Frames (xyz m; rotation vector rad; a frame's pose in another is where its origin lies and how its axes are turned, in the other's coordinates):
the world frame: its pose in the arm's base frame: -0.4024 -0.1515 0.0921 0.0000 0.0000 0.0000
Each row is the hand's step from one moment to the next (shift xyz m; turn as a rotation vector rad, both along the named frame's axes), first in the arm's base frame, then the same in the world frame.
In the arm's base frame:
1: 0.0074 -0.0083 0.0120 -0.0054 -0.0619 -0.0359
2: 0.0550 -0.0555 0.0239 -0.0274 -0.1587 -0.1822
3: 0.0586 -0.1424 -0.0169 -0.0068 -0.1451 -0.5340
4: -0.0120 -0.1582 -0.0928 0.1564 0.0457 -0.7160
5: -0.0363 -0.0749 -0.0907 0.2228 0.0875 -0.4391
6: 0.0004 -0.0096 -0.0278 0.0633 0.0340 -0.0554
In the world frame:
1: 0.0074 -0.0083 0.0120 -0.0054 -0.0619 -0.0359
2: 0.0550 -0.0555 0.0239 -0.0274 -0.1587 -0.1822
3: 0.0586 -0.1424 -0.0169 -0.0068 -0.1451 -0.5340
4: -0.0120 -0.1582 -0.0928 0.1564 0.0457 -0.7160
5: -0.0363 -0.0749 -0.0907 0.2228 0.0875 -0.4391
6: 0.0004 -0.0096 -0.0278 0.0633 0.0340 -0.0554

